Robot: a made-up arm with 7 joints. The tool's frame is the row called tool.
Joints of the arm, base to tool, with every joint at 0 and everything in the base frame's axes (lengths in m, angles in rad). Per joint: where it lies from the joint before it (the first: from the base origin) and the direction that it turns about. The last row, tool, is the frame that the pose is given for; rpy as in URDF.
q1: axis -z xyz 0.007 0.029 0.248
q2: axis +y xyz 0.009 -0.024 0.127
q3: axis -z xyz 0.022 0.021 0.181
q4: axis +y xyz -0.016 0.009 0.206
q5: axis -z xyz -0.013 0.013 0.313
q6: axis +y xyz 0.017 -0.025 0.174
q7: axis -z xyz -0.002 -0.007 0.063
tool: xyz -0.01 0.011 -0.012 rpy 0 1.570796 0
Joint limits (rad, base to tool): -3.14..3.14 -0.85..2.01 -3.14..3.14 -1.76..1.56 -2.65..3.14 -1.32..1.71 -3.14..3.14
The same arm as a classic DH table. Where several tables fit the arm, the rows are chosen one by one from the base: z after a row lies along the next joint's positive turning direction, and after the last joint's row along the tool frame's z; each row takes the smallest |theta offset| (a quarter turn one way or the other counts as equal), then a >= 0, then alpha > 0; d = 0 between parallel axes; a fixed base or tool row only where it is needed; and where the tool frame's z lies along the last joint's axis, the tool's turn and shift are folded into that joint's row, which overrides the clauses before.
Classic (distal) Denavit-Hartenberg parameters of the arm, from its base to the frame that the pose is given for. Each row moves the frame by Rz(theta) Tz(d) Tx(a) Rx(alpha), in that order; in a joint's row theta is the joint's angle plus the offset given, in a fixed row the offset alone. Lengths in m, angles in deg.
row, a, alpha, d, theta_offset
base (fixed), 0.0298, 180, 0, 76.43
q1, 0.009, 90, -0.375, 76.43
q2, 0.022, -90, -0.003, 0
q3, -0.016, 90, -0.387, 0
q4, -0.013, -90, 0.022, 0
q5, 0.017, 90, -0.487, 0
q6, -0.002, -90, -0.032, 0
q7, 0.011, -90, -0.051, -90
tool (fixed), 0, 0, -0.01, -90
Joint limits (deg, base to tool): -179.91..179.91 -48.7..115.16 -179.91..179.91 -100.84..89.38 -151.83..179.91 -75.63..97.98 -179.91..179.91

